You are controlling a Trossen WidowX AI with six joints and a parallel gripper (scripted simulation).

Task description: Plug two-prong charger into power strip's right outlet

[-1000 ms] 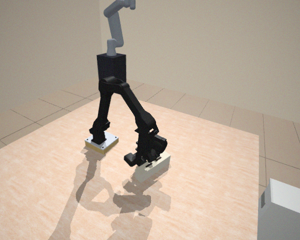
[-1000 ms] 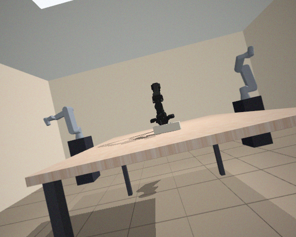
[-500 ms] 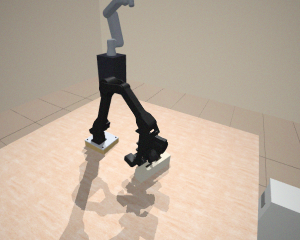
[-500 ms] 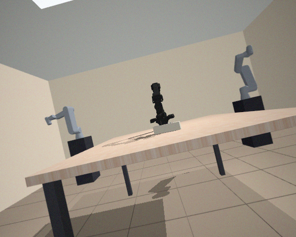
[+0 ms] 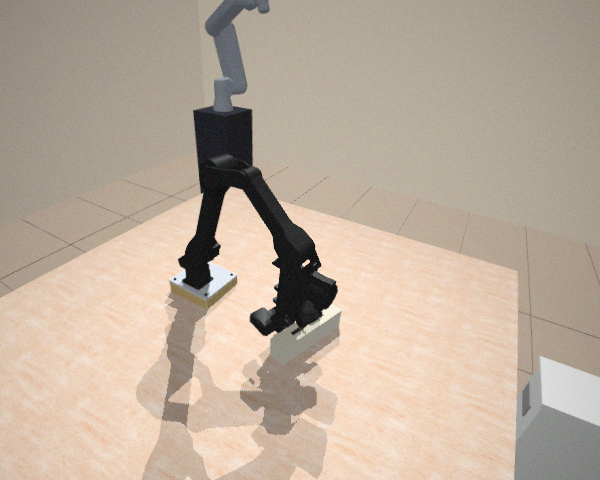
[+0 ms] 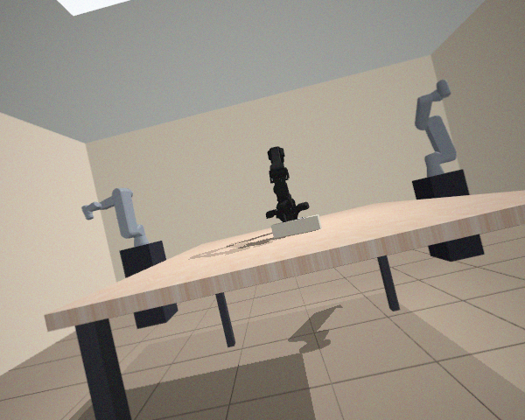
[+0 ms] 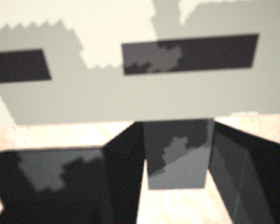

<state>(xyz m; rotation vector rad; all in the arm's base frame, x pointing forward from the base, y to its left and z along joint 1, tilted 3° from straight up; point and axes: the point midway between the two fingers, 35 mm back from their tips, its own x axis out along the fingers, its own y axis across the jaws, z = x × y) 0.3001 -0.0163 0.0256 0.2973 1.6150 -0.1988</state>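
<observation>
My gripper tip is now 20 mm short of the two-prong charger, 10 mm to the left of it and 10 mm below it.
</observation>
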